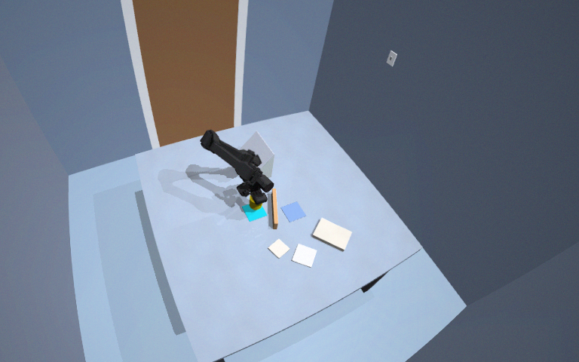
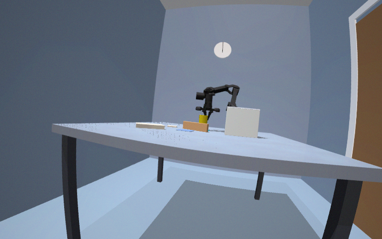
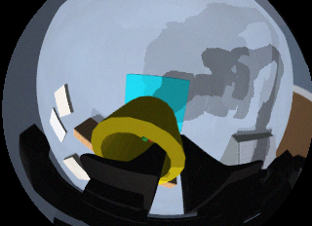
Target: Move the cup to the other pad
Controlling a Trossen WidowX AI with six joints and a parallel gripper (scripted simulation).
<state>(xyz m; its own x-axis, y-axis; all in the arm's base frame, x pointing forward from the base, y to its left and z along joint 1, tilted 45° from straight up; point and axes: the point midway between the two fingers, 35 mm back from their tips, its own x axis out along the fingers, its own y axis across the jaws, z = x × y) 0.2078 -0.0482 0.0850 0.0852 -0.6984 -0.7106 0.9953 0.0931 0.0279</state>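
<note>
Right now the cyan pad is 30 mm ahead of my gripper tip and 90 mm below it. From my gripper tip the other things lie so: yellow cup: 20 mm ahead; wooden bar: 70 mm ahead, 100 mm to the left, 60 mm below; green marble: 30 mm ahead, 20 mm to the left, 20 mm below.
</note>
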